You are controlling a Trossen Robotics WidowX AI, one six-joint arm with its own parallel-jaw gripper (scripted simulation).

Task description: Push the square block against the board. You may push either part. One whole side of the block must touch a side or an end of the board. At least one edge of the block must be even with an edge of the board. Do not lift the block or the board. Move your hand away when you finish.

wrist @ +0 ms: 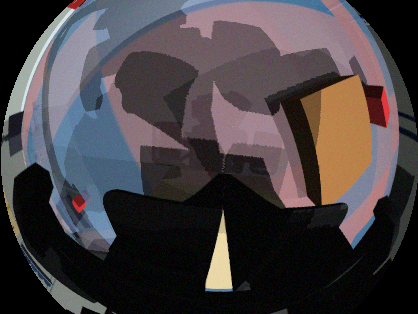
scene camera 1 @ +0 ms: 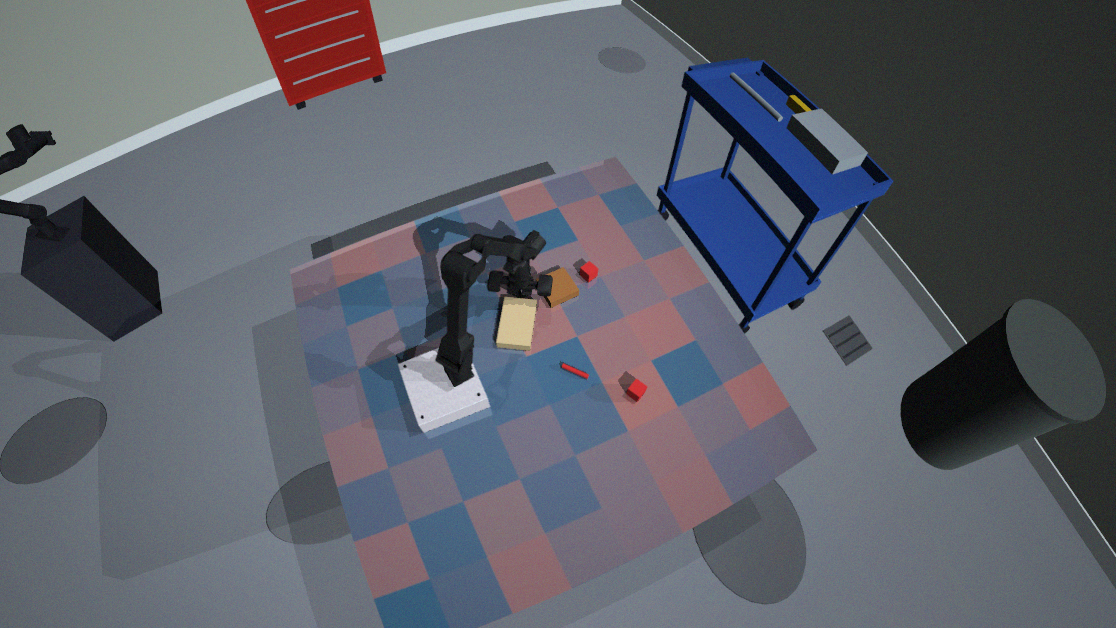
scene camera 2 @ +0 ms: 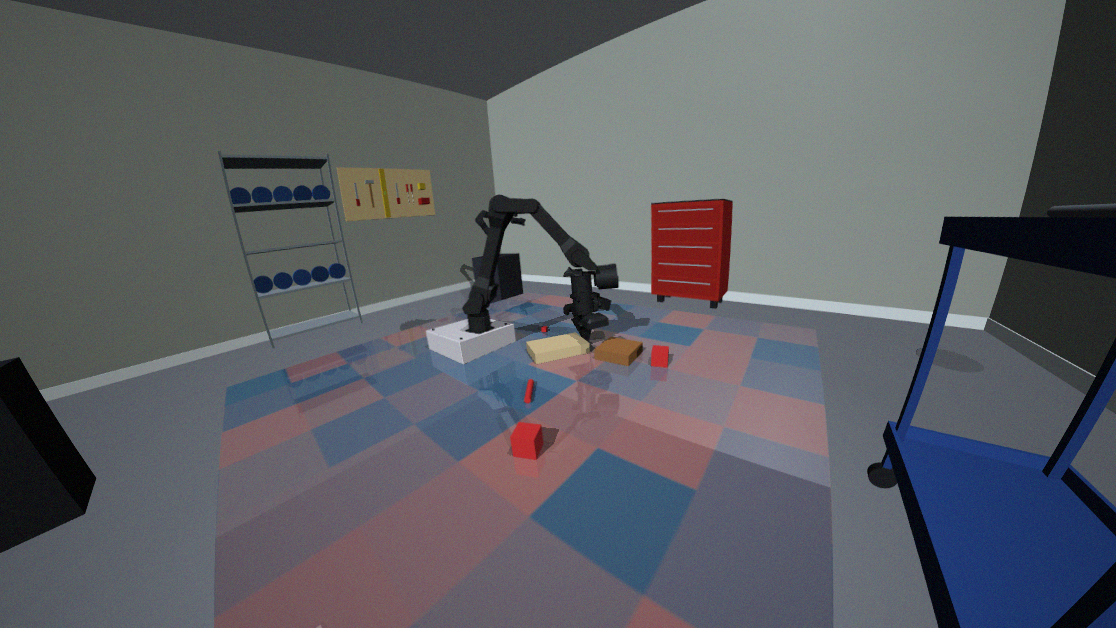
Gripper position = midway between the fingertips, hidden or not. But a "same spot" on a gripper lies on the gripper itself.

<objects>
gripper: wrist 223, 179; scene camera 1; scene camera 2
board: wrist; scene camera 1 515, 331; scene camera 2
square block: wrist 330, 122; scene camera 1 563, 287; scene camera 2 614, 350
same spot on board: (wrist: 219, 277) = (scene camera 2: 548, 346)
same spot on gripper: (scene camera 1: 517, 293) = (scene camera 2: 576, 324)
</objects>
